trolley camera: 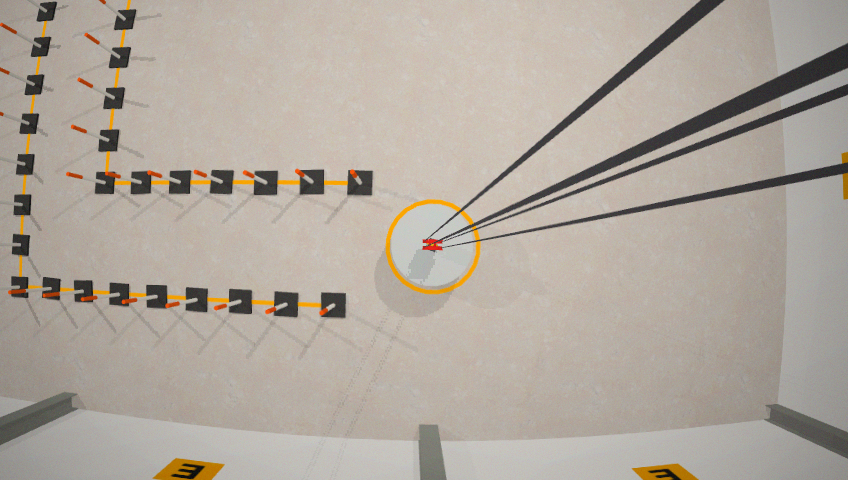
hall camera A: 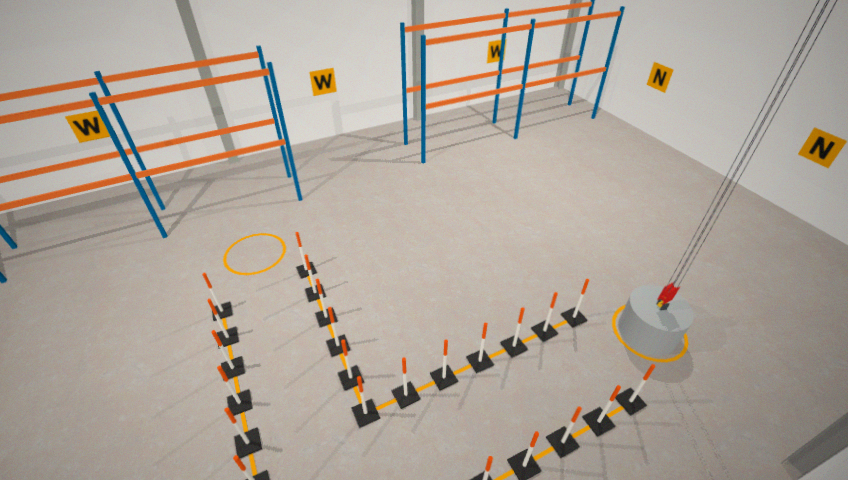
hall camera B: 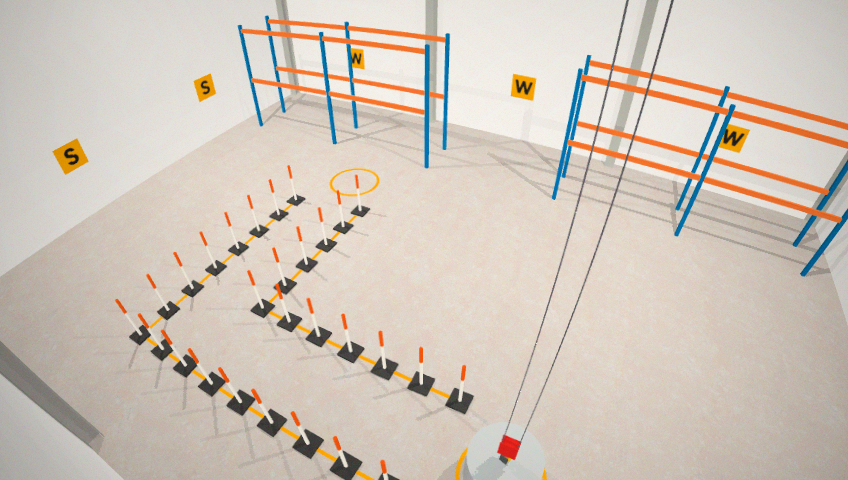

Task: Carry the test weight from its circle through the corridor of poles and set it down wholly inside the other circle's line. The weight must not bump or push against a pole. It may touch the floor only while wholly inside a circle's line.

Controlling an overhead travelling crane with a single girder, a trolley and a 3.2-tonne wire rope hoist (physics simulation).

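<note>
The grey test weight [hall camera A: 645, 333] [hall camera B: 487, 446] [trolley camera: 452, 267] is upright within the outline of its yellow circle [hall camera A: 661, 359] [hall camera B: 458, 468] [trolley camera: 387, 237], low over the floor. I cannot tell whether its underside touches. The red hook block with my hook [hall camera A: 661, 303] [hall camera B: 505, 457] [trolley camera: 432, 244] is at the weight's top middle, engaged on its dark lug. The ropes rise from it. The other yellow circle [hall camera A: 252, 274] [hall camera B: 331, 182] lies beyond the corridor's far end; it does not show in the trolley view. The weight's lower part is cut off in hall camera B.
Two rows of red-and-white poles [hall camera A: 521, 321] [hall camera B: 421, 365] on black bases form an L-shaped corridor; its near mouth lies beside the weight. In the trolley view, the closest pole base [trolley camera: 360, 182] is upper left of the weight. Blue-and-orange racks [hall camera A: 423, 107] [hall camera B: 426, 118] stand along the W wall.
</note>
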